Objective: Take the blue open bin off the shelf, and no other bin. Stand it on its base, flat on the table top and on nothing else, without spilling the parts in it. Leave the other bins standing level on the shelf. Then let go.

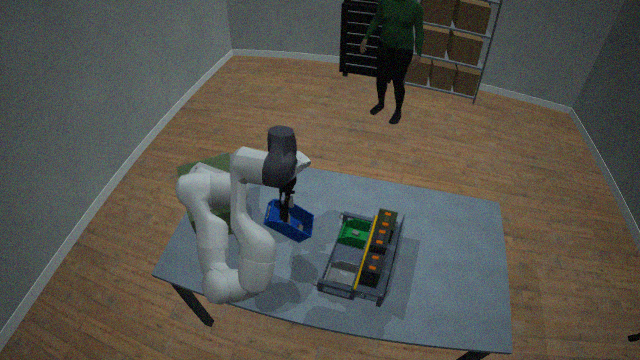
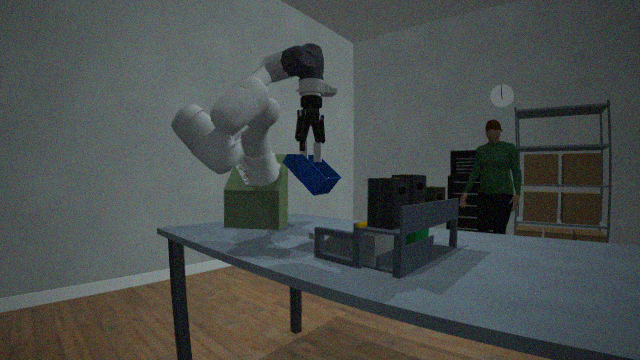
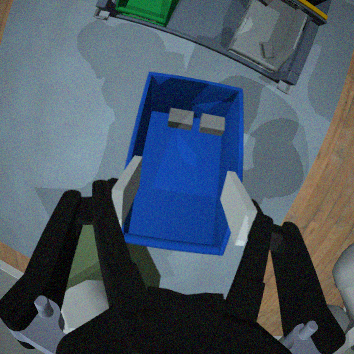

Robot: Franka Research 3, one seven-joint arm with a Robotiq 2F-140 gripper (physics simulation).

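Observation:
The blue open bin hangs in the air well above the table top, left of the shelf and apart from it. It is tilted, with its end toward the shelf lower. Two grey parts lie in it near that low end. My gripper holds it from above by its two side walls, the pale pads seemingly inside the walls. The green bin and the grey bin stand on the shelf and look level.
Dark cases with orange latches stand on the shelf's upper level behind a yellow rail. A green block-shaped object stands by the arm at the table's left. A person stands beyond the table.

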